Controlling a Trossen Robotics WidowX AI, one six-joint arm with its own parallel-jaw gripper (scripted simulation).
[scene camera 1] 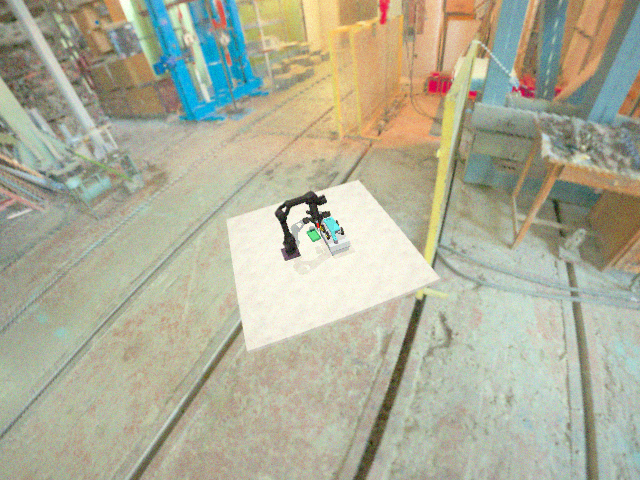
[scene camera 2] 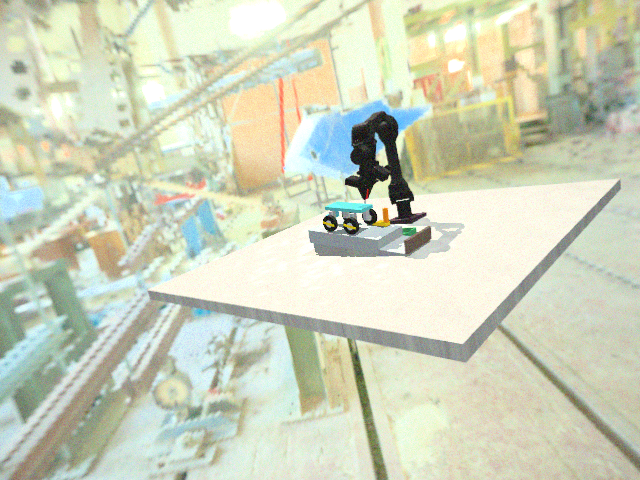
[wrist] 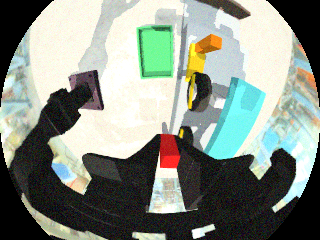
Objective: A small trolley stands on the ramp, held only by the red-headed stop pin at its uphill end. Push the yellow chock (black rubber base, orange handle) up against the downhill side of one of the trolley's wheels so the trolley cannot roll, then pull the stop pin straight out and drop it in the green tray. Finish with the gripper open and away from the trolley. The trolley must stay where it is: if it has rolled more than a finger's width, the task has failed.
Labels:
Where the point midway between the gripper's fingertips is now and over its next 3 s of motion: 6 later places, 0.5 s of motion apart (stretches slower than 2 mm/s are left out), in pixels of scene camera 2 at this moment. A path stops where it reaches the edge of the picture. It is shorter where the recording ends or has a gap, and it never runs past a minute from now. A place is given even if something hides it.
My gripper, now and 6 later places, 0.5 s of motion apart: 365, 199; 379, 201; 388, 202; 389, 204; 394, 209; 401, 218; 403, 222

